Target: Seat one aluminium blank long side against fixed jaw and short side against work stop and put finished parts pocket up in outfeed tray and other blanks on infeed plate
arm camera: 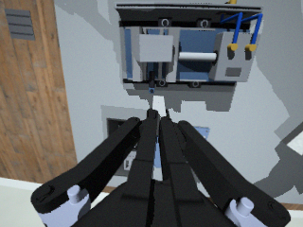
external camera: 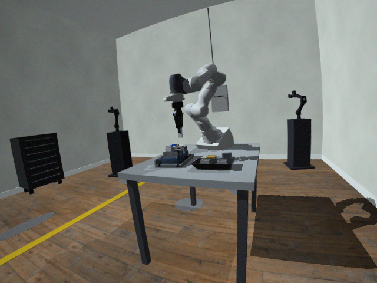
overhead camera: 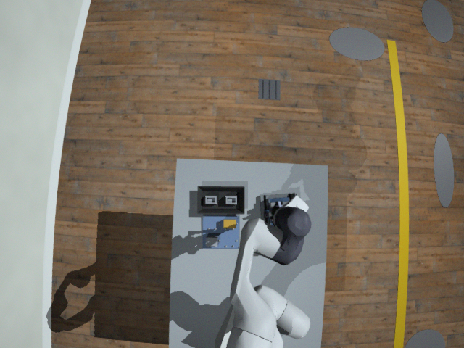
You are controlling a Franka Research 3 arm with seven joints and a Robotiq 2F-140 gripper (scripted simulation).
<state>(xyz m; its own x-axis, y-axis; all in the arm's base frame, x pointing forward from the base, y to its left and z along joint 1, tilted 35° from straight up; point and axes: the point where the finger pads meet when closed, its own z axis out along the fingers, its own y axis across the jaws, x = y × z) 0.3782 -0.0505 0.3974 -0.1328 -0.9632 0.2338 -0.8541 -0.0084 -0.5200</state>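
Now: hand 17 cm above the vise, 6 cm to the left of it and 6 cm past it. Also, from my hand: brass blank 20 cm to the left, 19 cm below, 2 cm behind.
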